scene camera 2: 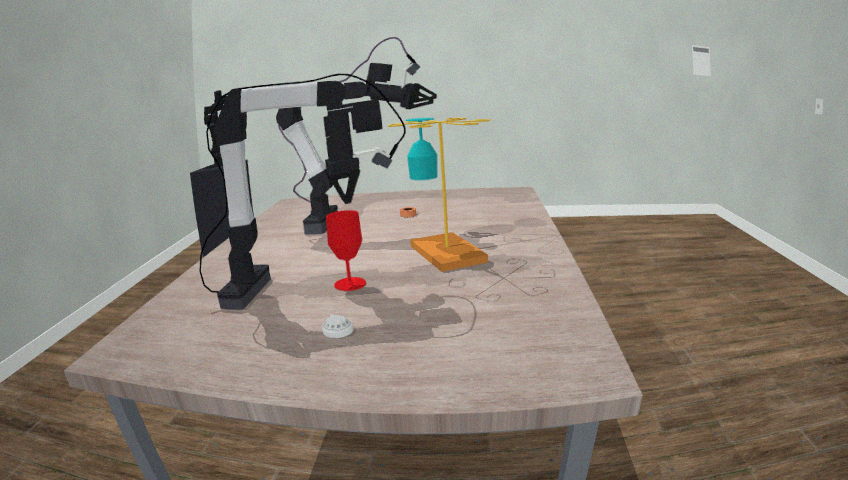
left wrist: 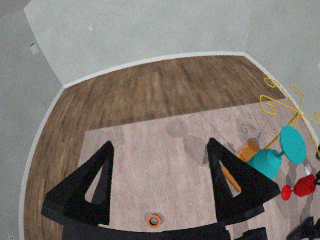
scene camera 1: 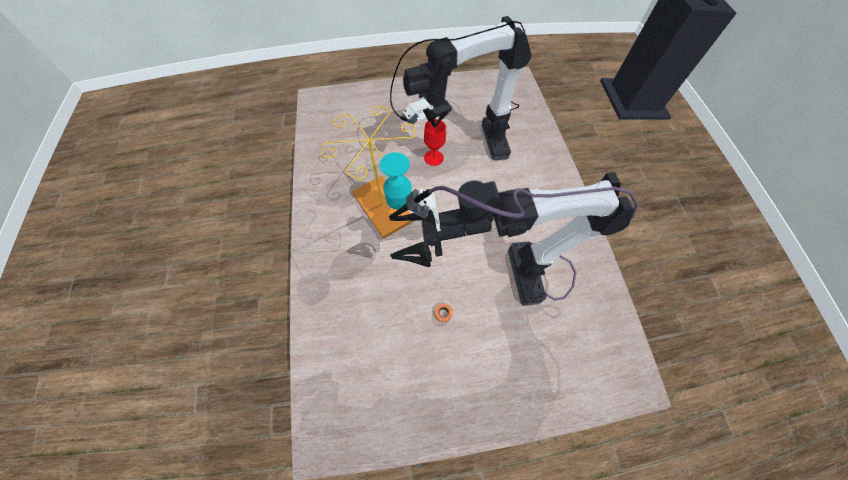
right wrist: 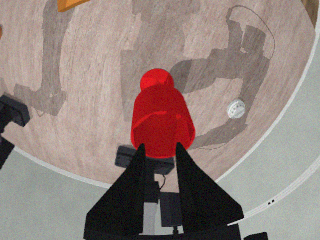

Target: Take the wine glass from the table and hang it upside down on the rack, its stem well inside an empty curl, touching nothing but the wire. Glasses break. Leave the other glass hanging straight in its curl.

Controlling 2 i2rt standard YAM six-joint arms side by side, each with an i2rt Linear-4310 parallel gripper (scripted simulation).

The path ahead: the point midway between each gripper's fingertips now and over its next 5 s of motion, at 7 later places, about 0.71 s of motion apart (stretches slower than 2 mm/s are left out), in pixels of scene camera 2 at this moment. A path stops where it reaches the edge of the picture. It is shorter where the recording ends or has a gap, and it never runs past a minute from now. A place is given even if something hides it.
The left gripper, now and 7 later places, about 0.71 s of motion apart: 435, 98; 428, 88; 418, 98; 386, 120; 361, 134; 348, 140; 338, 148; 341, 149
The right gripper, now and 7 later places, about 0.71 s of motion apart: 347, 202; 337, 204; 337, 216; 338, 219; 338, 215; 337, 199; 347, 193; 358, 177
